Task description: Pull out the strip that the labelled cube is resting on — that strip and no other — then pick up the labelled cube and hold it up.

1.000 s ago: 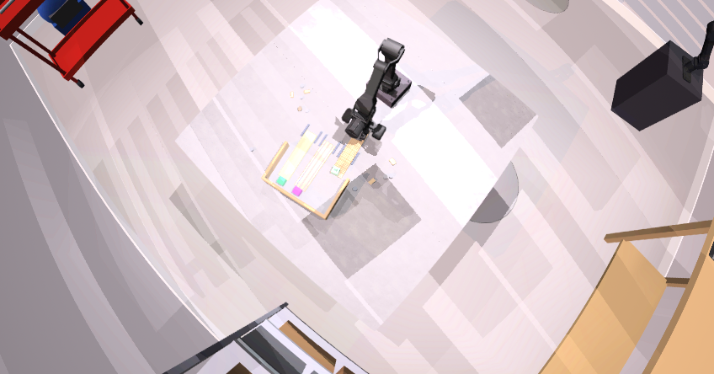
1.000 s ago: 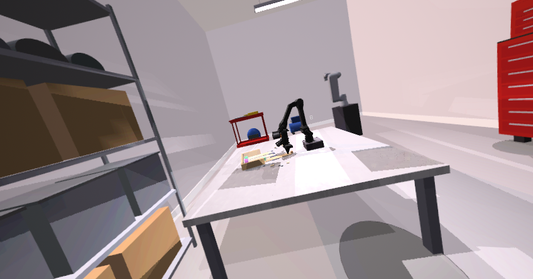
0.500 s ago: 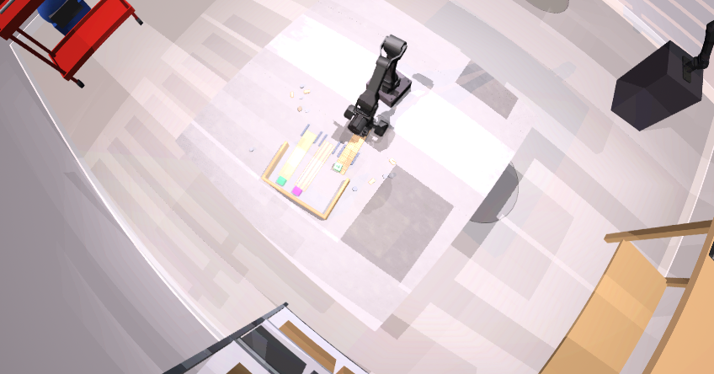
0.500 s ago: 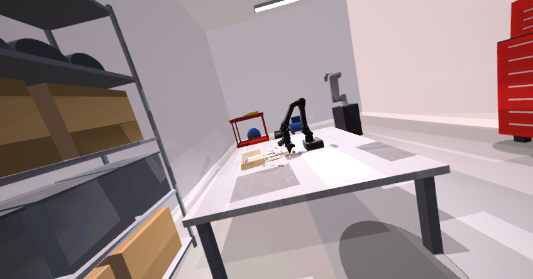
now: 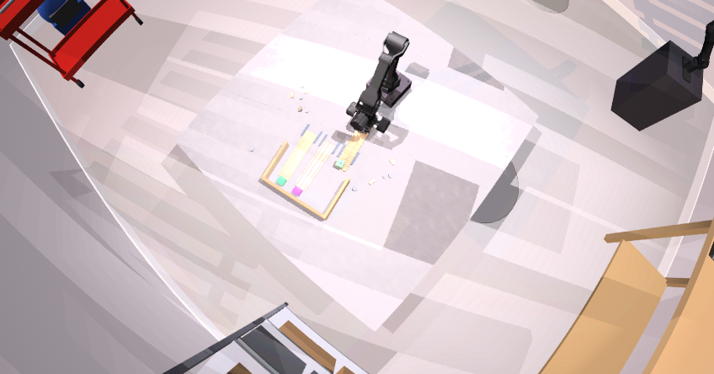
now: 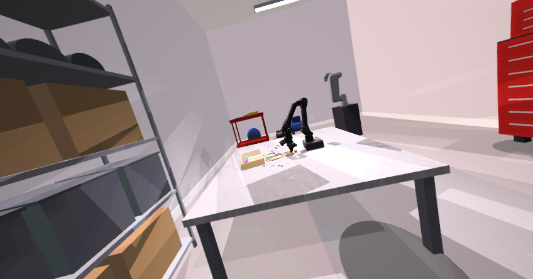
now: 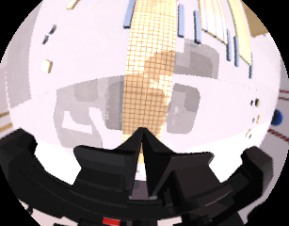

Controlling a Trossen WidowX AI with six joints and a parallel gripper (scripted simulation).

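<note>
Right now my gripper tip is 10 cm short of the tan checked strip. The rest, counted from my gripper tip: labelled cube: 22 cm ahead, 2 cm above, 1 cm to the right.
</note>
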